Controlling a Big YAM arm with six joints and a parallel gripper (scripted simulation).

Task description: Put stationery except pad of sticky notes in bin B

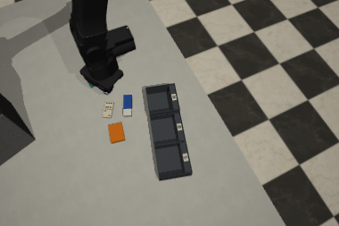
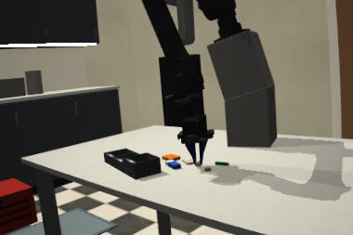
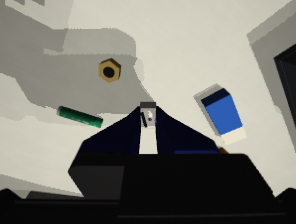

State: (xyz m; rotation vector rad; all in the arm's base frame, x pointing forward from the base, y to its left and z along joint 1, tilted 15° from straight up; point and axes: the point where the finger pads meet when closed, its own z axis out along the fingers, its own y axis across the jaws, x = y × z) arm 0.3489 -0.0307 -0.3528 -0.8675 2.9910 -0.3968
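Now: the brass nut 20 mm ahead of my hand, 50 mm to the left of it and 10 mm below it. Also, from my hand: binder clip right at my hand; then domino 20 mm behind, 60 mm to the right, 10 mm below; then green stick 40 mm behind, 50 mm to the left, 10 mm below.
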